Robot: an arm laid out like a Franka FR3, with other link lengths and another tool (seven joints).
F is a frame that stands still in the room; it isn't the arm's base.
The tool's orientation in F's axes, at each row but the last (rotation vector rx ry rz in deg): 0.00, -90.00, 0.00; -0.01, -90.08, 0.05; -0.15, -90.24, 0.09; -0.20, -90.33, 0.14
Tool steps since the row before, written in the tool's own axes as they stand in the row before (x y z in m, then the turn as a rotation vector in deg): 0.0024, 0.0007, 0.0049, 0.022, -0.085, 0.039; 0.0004, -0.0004, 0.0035, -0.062, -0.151, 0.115; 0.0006, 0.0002, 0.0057, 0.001, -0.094, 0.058; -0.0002, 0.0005, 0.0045, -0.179, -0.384, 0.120
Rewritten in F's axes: -0.0049, 0.0007, 0.0024, -0.039, -0.085, 0.022; -0.0035, -0.0004, 0.0004, -0.115, -0.151, -0.062; -0.0057, 0.0002, 0.0006, -0.058, -0.094, 0.001; -0.0045, 0.0005, -0.0002, -0.119, -0.385, -0.178
